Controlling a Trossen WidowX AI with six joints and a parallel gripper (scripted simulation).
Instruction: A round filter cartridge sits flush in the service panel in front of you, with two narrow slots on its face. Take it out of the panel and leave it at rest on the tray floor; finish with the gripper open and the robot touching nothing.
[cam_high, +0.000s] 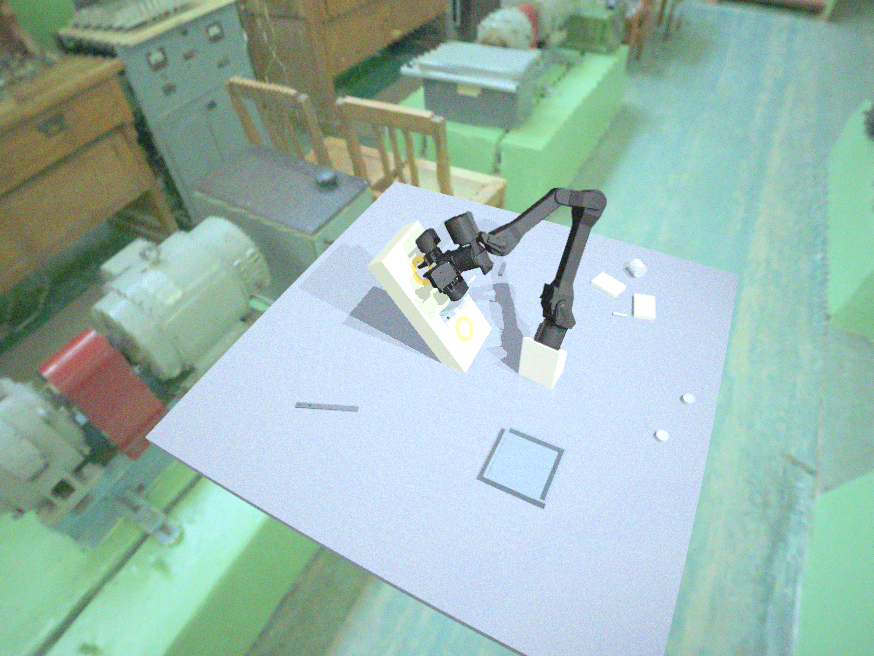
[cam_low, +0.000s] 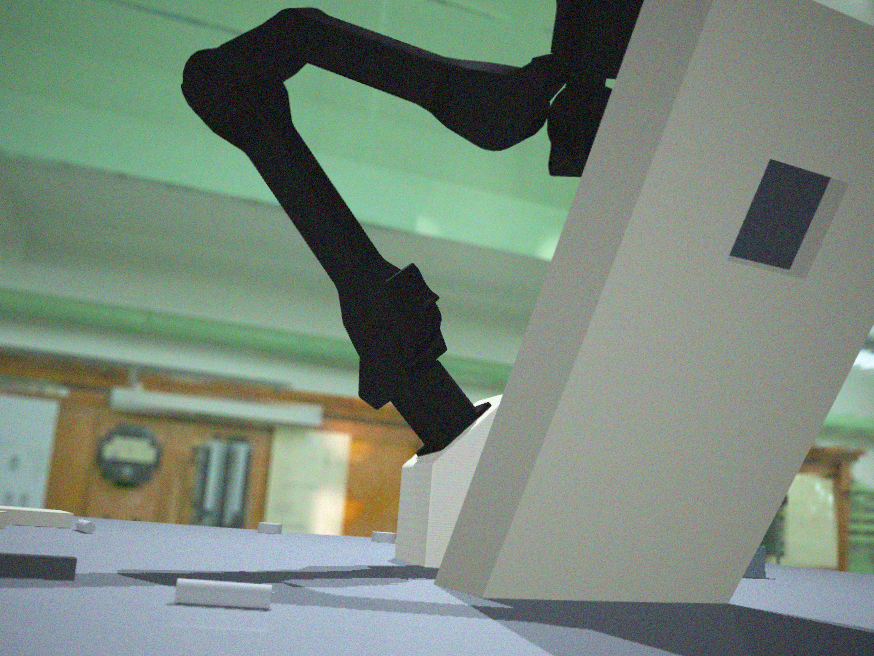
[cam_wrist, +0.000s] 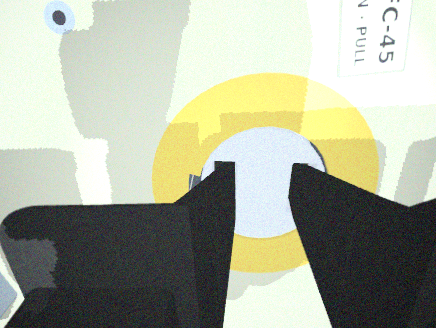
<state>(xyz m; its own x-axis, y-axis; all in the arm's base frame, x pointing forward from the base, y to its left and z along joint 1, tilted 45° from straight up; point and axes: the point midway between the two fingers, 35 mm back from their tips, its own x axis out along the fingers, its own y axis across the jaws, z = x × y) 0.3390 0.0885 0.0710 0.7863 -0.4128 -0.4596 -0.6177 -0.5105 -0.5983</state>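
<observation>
The cream service panel is 4 cm behind my gripper tip and 8 cm below it. Also, from my gripper tip: round filter cartridge: 1 cm ahead, 1 cm below; then tray: 43 cm behind, 27 cm to the left, 22 cm below.
</observation>
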